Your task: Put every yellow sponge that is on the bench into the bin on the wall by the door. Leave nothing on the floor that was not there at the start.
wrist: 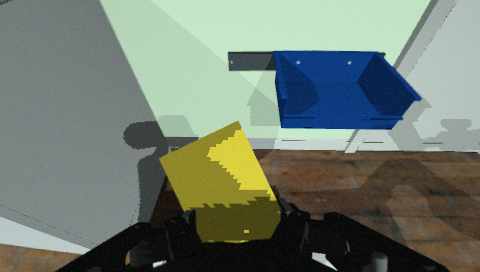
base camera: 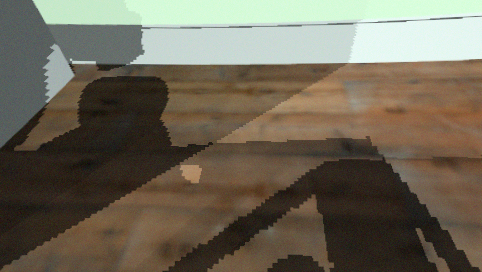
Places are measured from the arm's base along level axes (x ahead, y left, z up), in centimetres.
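Where they show: gripper, fingertip midpoint: [wrist: 238,211].
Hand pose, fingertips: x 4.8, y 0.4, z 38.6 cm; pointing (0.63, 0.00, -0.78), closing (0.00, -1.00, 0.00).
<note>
After its pixels a point has its place.
A yellow sponge [wrist: 220,175] {x 6.0, y 1.5, z 42.6 cm} is held between the two black fingers of my gripper [wrist: 238,211] {x 4.8, y 0.4, z 38.6 cm} in the wrist view, tilted, with its far end sticking out ahead of the fingertips. The gripper is shut on it. The blue bin [wrist: 325,102] {x 54.0, y -32.9, z 8.5 cm} hangs on the green wall beside the door frame, ahead and to the right of the sponge in the wrist view. The inside of the bin that shows holds no sponge. The sponge is apart from the bin. The bench top does not show clearly in either view. The bin, sponge and gripper do not show in the base camera view.
A dark rail [wrist: 250,61] {x 70.8, y -6.1, z 17.2 cm} runs on the wall left of the bin. A large grey panel [wrist: 65,100] {x 39.3, y 44.2, z 26.1 cm} [base camera: 20,65] {x 59.2, y 42.0, z -31.2 cm} stands at the left. The door [wrist: 445,75] {x 63.4, y -85.8, z 12.4 cm} is at the right. A white baseboard [base camera: 250,46] {x 71.5, y 0.6, z -35.3 cm} runs along the wall above the wooden floor [base camera: 425,110] {x 52.1, y -29.2, z -39.7 cm}. Shadows fall across the floor.
</note>
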